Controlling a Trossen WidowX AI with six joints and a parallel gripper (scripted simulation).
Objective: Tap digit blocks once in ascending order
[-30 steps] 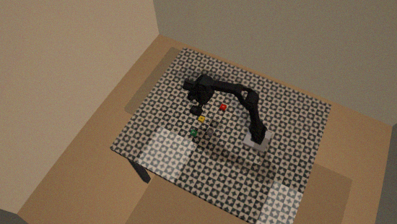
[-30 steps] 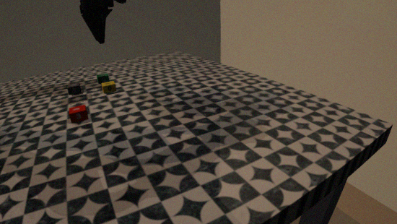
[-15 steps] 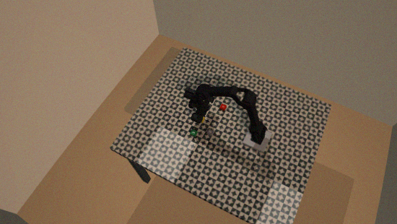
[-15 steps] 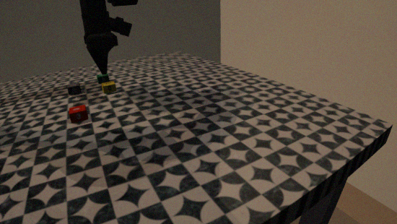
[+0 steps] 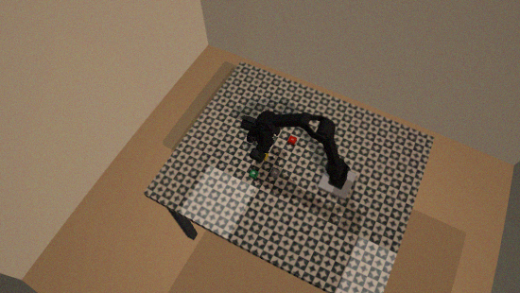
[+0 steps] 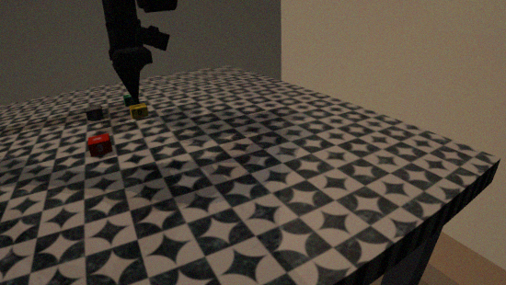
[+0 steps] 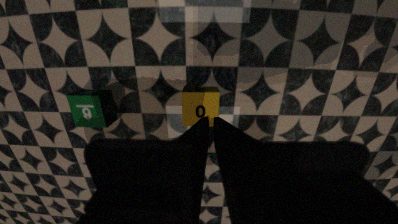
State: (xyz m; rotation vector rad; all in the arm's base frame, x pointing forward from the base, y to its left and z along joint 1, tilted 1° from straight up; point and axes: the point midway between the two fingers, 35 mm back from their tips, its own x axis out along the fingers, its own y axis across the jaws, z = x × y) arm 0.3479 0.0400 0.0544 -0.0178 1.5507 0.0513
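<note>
Now: gripper tip 30 mm above the yellow block and 10 mm to the right of it. Also, from my gripper tip: grey block (90 mm behind, 60 mm to the left, 30 mm below); then red block (130 mm to the right, 70 mm behind, 30 mm below); then green block (110 mm to the left, 30 mm below, 10 mm behind).
</note>
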